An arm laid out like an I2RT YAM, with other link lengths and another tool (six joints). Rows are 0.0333 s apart.
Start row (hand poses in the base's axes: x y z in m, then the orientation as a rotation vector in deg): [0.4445, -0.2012, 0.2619, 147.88, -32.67, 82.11]
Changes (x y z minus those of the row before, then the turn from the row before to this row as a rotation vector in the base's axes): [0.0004, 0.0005, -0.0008, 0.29, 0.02, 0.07]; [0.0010, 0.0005, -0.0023, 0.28, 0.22, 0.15]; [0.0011, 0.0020, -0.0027, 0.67, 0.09, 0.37]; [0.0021, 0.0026, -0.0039, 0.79, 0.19, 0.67]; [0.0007, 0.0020, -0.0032, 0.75, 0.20, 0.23]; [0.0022, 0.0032, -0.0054, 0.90, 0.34, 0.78]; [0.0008, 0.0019, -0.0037, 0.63, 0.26, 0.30]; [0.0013, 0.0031, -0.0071, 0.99, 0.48, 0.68]
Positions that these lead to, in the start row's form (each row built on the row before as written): [0.4449, -0.2007, 0.2611, 148.16, -32.83, 82.13]; [0.4459, -0.2002, 0.2588, 148.60, -32.86, 81.90]; [0.4470, -0.1982, 0.2561, 149.41, -32.98, 81.94]; [0.4491, -0.1956, 0.2522, 150.56, -32.82, 81.93]; [0.4498, -0.1936, 0.2490, 151.40, -33.17, 81.78]; [0.4520, -0.1904, 0.2436, 152.80, -32.95, 81.59]; [0.4528, -0.1885, 0.2399, 153.63, -33.10, 81.35]; [0.4541, -0.1854, 0.2328, 155.11, -33.06, 80.92]
